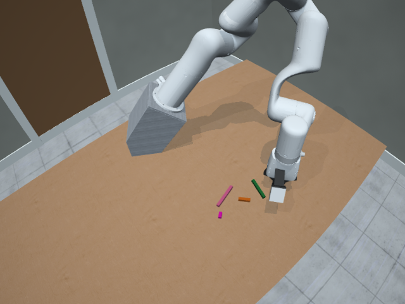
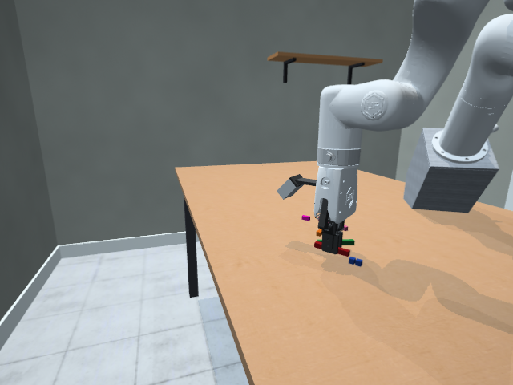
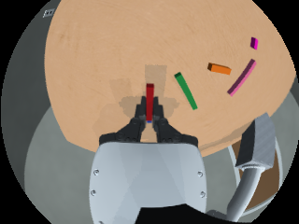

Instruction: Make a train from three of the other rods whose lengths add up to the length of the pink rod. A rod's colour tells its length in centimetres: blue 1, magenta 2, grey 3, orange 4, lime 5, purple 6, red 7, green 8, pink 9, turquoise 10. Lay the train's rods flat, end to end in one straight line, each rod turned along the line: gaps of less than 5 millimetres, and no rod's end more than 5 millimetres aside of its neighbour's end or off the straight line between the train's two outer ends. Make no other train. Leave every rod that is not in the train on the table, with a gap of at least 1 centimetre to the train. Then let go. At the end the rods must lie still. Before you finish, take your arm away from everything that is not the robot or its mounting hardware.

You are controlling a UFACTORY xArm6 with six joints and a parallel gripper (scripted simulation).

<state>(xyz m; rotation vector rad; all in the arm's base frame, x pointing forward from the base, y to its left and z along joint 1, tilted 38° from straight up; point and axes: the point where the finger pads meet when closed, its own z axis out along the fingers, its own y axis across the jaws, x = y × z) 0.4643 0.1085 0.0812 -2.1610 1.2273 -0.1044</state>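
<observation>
Right now the red rod is 2 cm below my hand. The rest, counted from my hand: pink rod: 9 cm behind, 16 cm to the right, 3 cm below; green rod: 4 cm behind, 5 cm to the right, 3 cm below; orange rod: 4 cm behind, 12 cm to the right, 3 cm below.
</observation>
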